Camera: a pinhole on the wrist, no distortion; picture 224 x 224 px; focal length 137.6 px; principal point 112.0 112.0 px. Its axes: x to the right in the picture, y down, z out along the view. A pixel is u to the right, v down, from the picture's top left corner.
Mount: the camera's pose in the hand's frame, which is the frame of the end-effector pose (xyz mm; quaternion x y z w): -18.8 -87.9 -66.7 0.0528 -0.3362 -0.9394 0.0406
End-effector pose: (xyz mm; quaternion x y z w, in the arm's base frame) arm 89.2 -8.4 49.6 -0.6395 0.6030 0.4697 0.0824
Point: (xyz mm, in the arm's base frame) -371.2 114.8 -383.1
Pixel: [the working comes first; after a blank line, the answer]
In the camera's frame: -383.0 214.2 588.8

22.5 162.1
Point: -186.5 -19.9 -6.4
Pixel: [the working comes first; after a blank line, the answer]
In the camera's frame: -161.2 -81.0 348.4

48.3 80.0
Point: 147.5 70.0 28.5
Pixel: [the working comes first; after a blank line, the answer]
In the camera's frame: 22.1 56.9 87.2

146.9 201.8
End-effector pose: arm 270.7 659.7 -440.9 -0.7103 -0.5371 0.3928 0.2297
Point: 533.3 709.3 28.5
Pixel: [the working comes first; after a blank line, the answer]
In the camera's frame: 94.6 -174.8 -398.8

behind the camera
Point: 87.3 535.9 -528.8
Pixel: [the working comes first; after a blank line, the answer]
In the camera's frame: 61.2 106.4 279.0

142.2 164.5
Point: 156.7 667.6 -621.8
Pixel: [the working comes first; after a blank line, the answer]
In the camera's frame: -105.1 51.6 290.6

62.2 136.4
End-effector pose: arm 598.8 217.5 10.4 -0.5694 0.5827 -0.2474 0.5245
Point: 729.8 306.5 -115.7
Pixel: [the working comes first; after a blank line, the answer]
In the camera's frame: -41.0 32.0 298.2

93.1 126.8
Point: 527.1 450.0 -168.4
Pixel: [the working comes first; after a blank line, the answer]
In the camera's frame: 103.5 -174.7 327.5

155.5 38.6
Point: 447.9 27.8 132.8
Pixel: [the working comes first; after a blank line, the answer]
In the camera's frame: -110.2 -98.7 -145.6

behind the camera
